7 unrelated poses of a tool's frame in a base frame.
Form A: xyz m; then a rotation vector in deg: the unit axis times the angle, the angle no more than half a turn.
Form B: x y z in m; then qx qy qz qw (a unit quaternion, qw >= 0). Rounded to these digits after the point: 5 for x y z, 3 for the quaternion.
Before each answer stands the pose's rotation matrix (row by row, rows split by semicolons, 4 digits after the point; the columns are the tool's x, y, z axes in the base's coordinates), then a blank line. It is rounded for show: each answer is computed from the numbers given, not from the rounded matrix.
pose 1, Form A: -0.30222 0.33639 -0.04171 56.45 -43.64 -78.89
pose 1, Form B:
0.0792 0.4325 -0.8982; -0.9907 -0.0661 -0.1191; -0.1109 0.8992 0.4232

-0.30222 0.33639 -0.04171 0.425 -0.328 -0.594 0.599
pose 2, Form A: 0.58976 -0.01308 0.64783 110.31 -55.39 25.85
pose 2, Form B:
0.6266 -0.7762 -0.0699; -0.4450 -0.2828 -0.8497; 0.6398 0.5635 -0.5226

0.58976 -0.01308 0.64783 0.780 -0.392 0.183 0.453
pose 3, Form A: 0.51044 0.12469 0.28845 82.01 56.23 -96.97
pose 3, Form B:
-0.1421 0.8782 -0.4567; -0.0399 -0.4661 -0.8839; -0.9890 -0.1074 0.1013

0.51044 0.12469 0.28845 0.553 0.379 -0.654 0.351
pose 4, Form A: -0.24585 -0.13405 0.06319 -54.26 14.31 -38.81
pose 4, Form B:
0.7688 0.4233 0.4794; -0.6332 0.3986 0.6635; 0.0898 -0.8136 0.5745

-0.24585 -0.13405 0.06319 -0.446 0.118 -0.319 0.828
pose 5, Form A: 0.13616 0.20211 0.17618 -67.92 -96.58 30.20
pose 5, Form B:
-0.0534 0.4644 -0.8840; 0.8853 0.4316 0.1732; 0.4620 -0.7733 -0.4342

0.13616 0.20211 0.17618 -0.487 -0.693 0.217 0.486
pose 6, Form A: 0.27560 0.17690 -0.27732 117.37 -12.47 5.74
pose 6, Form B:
0.9801 -0.1971 -0.0220; -0.1115 -0.4557 -0.8831; 0.1640 0.8680 -0.4686

0.27560 0.17690 -0.27732 0.852 -0.091 0.042 0.514
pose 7, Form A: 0.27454 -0.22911 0.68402 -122.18 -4.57 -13.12
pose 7, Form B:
0.9803 0.1465 0.1325; -0.0325 -0.5420 0.8397; 0.1949 -0.8275 -0.5266

0.27454 -0.22911 0.68402 -0.873 -0.033 -0.094 0.477
